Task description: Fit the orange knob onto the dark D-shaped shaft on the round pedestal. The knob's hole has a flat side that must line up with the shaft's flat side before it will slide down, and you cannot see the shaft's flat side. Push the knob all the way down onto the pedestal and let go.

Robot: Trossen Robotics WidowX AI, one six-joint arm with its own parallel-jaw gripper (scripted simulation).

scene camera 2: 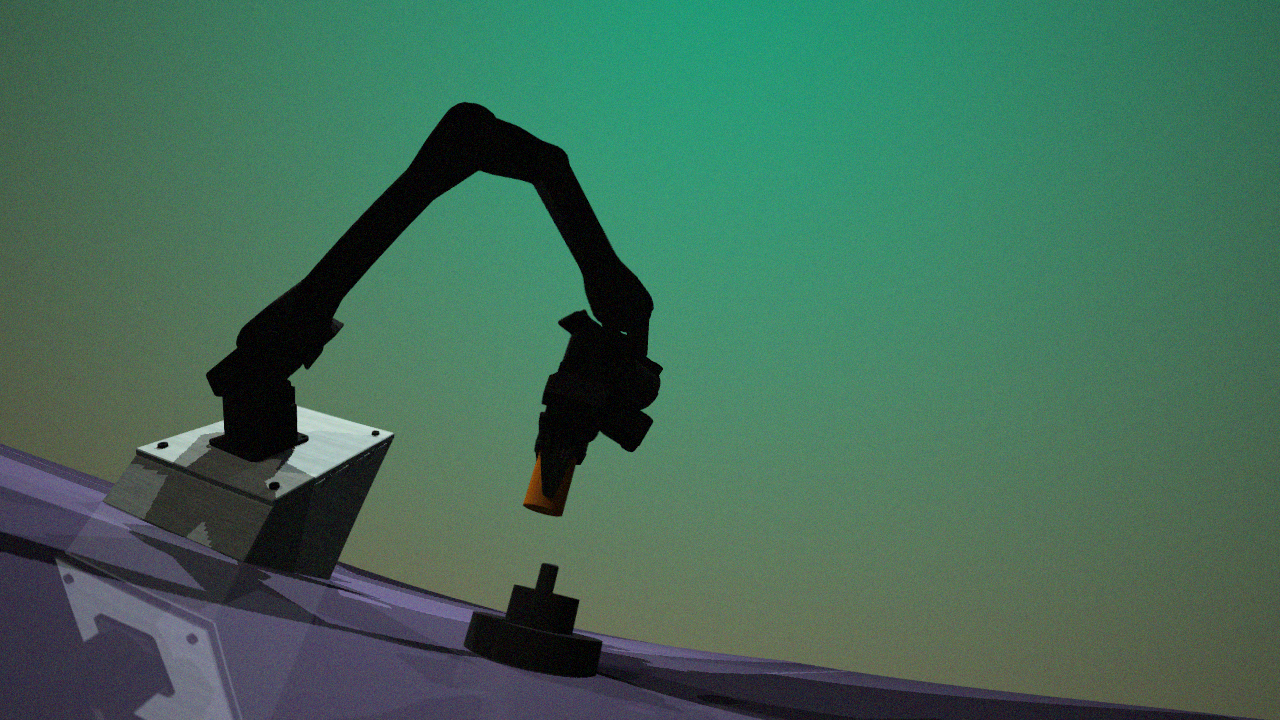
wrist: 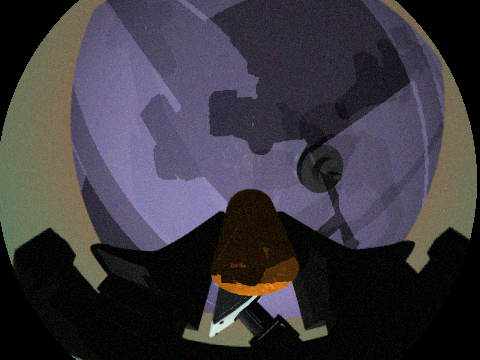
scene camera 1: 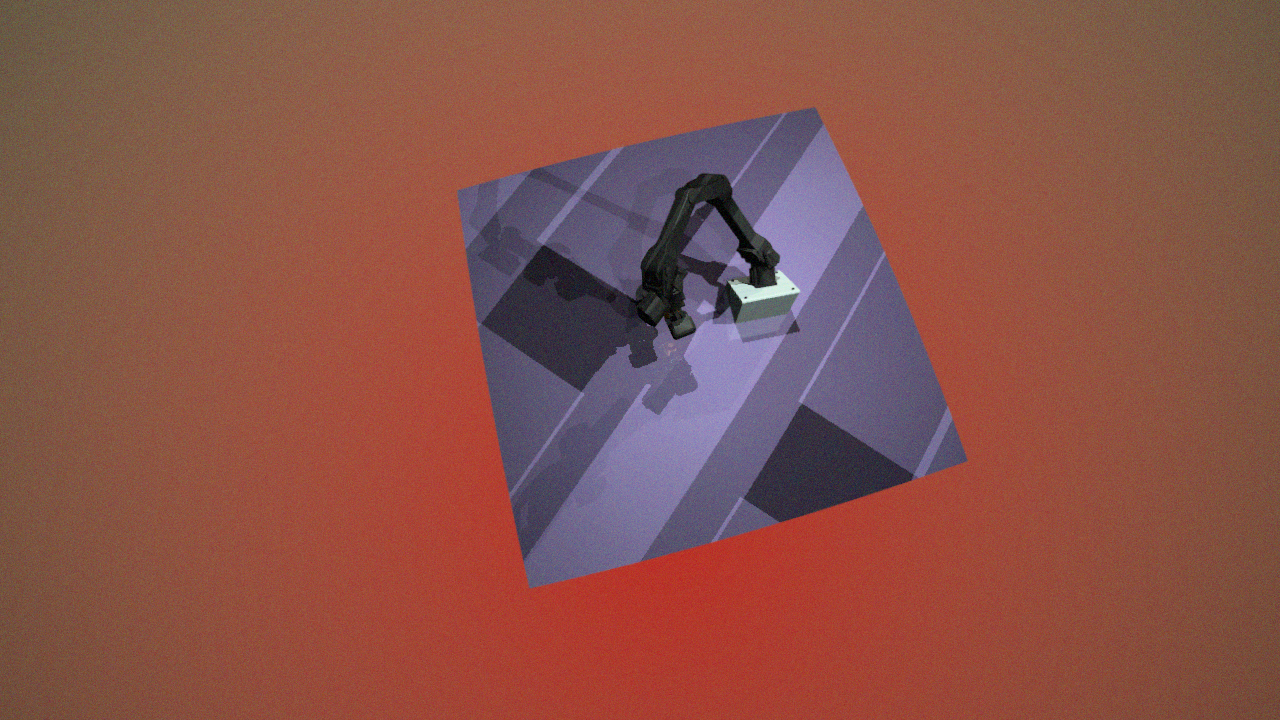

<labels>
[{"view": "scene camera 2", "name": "my gripper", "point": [546, 500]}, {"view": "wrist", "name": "my gripper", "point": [250, 216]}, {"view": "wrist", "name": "dark round pedestal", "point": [320, 167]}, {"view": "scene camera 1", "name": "my gripper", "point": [671, 316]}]
</labels>
